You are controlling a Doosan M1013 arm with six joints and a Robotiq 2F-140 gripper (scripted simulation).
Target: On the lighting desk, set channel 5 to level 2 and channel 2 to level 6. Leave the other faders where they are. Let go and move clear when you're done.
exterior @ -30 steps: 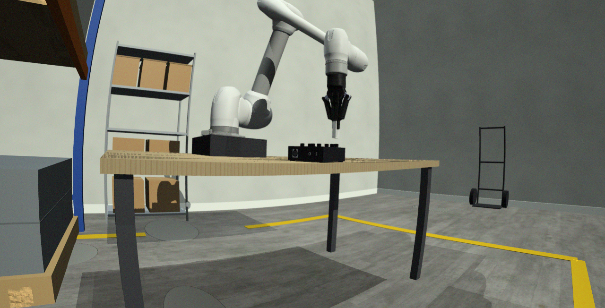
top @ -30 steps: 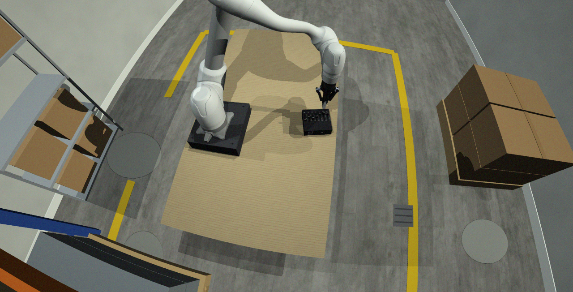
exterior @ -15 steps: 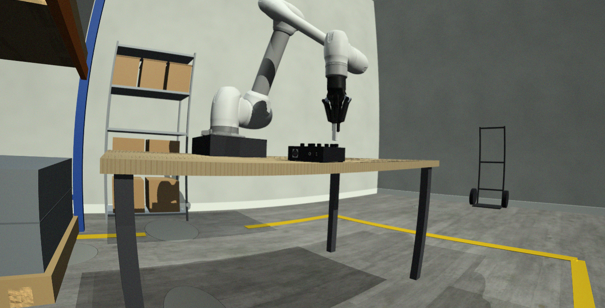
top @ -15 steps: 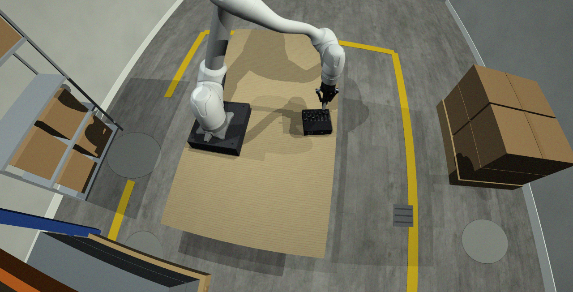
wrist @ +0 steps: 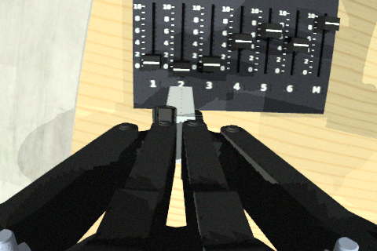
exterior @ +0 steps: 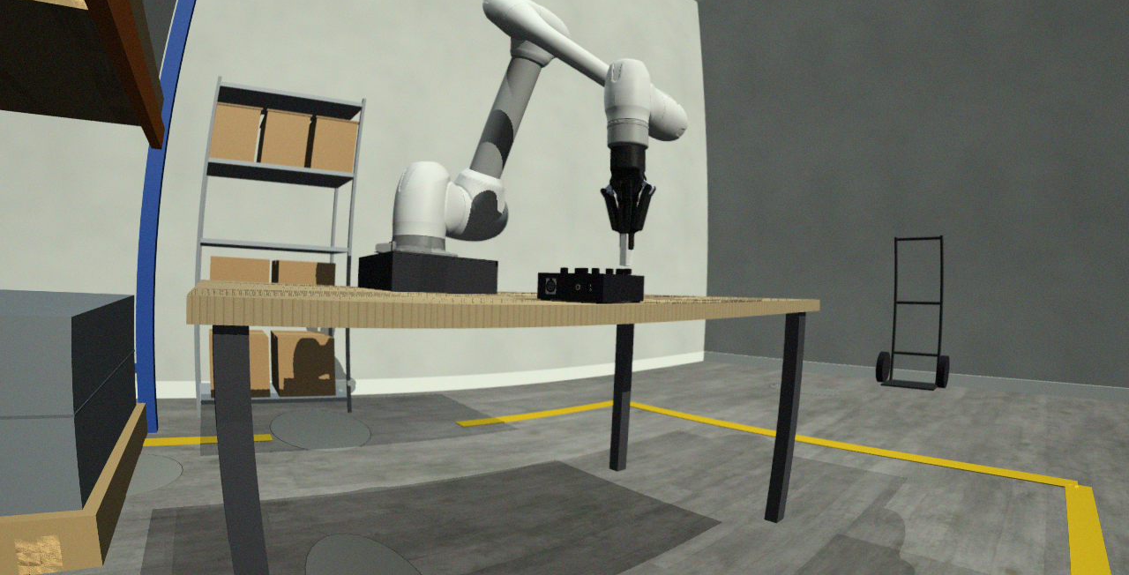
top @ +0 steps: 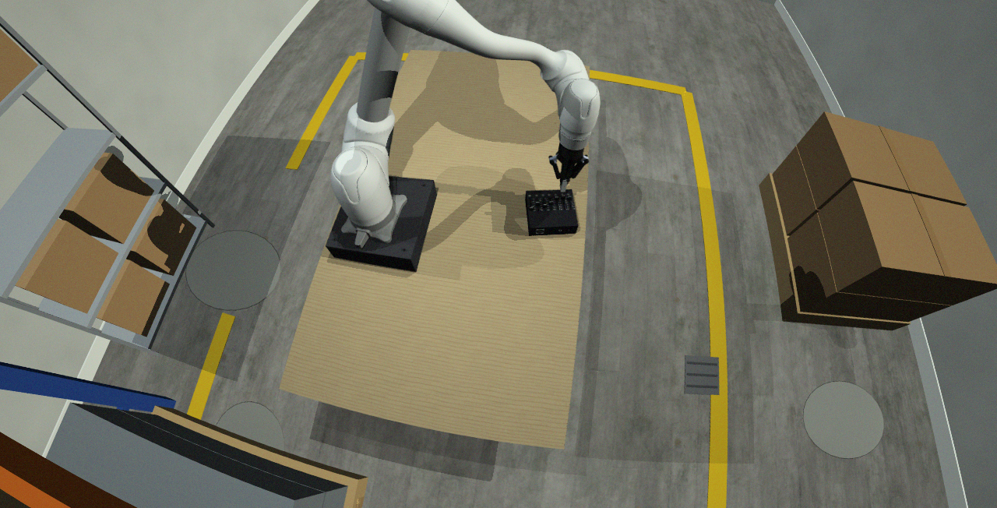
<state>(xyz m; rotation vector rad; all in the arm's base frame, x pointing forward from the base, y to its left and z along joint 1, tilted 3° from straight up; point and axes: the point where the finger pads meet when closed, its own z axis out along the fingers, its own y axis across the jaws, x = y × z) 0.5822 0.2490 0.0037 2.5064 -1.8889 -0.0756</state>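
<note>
Now: the channel 2 fader cap 10 mm ahead of my hand, 20 mm to the right of it and 40 mm below it. Also, from my hand: fader 1 cap (30 mm ahead, 20 mm to the right, 40 mm below); then fader 3 cap (10 mm behind, 30 mm to the right, 40 mm below); then fader 4 cap (30 mm behind, 60 mm to the right, 40 mm below).
</note>
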